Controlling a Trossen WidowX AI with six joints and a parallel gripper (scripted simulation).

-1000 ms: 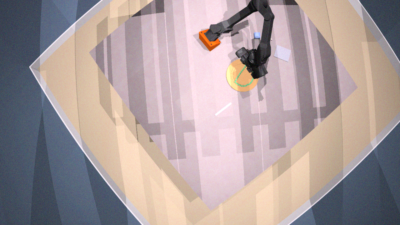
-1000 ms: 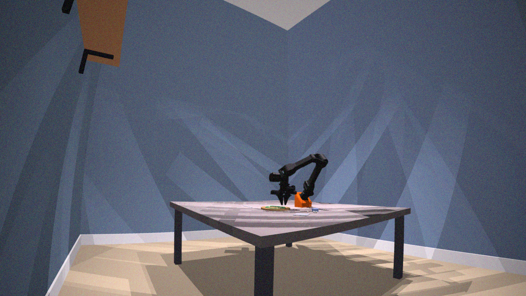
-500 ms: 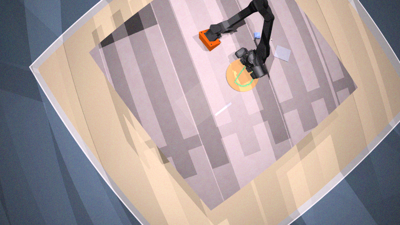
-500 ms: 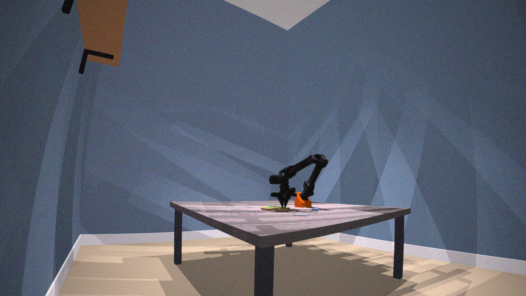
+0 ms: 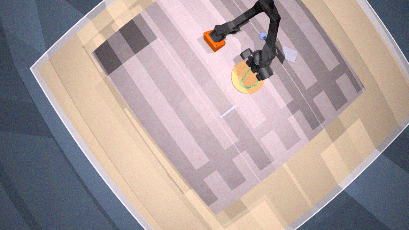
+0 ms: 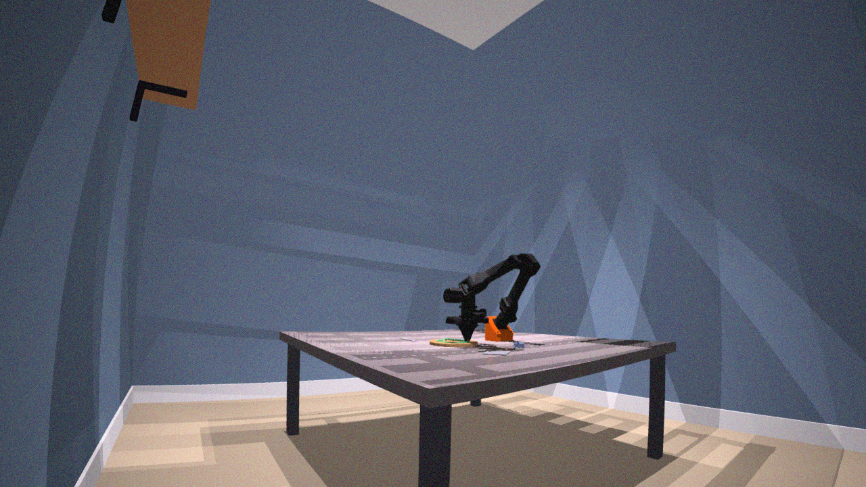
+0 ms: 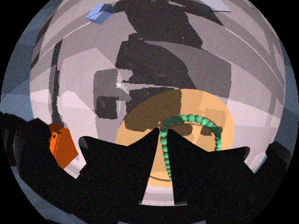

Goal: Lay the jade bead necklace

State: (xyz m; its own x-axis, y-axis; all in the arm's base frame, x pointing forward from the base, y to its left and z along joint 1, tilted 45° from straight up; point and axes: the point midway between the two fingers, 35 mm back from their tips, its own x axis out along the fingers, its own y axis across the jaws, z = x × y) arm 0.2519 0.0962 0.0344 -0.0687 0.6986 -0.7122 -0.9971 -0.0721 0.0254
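The round tan bead board is 40 mm ahead of my gripper tip, 50 mm to the right of it and 10 mm below it. Also, from my gripper tip: white strip: 140 mm ahead, 260 mm to the right, 10 mm below; pale square sheet: 60 mm ahead, 260 mm to the left, 10 mm below; blue cube: 120 mm behind, 180 mm to the left, 10 mm below.
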